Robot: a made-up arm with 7 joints. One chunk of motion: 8 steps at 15 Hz.
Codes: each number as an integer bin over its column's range. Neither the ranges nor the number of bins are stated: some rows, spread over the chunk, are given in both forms.
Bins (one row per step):
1: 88 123 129 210 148 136 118
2: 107 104 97 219 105 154 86
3: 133 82 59 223 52 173 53
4: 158 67 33 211 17 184 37
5: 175 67 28 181 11 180 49
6: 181 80 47 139 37 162 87
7: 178 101 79 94 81 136 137
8: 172 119 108 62 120 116 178
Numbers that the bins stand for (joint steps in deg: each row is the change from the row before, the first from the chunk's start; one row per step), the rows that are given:
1: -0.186 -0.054 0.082 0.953 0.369 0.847 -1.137
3: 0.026 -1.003 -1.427 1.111 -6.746 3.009 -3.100
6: 0.252 -1.049 -1.686 0.090 -7.858 2.366 -2.073
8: 0.209 -0.147 -0.371 -0.846 -1.706 -0.322 0.675
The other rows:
2: -0.096 -0.494 -0.608 1.062 -2.818 1.898 -2.103
4: 0.144 -1.350 -1.988 0.965 -9.340 3.651 -3.583
5: 0.224 -1.350 -2.096 0.600 -9.785 3.418 -3.220
7: 0.238 -0.563 -0.996 -0.457 -4.596 0.847 -0.563

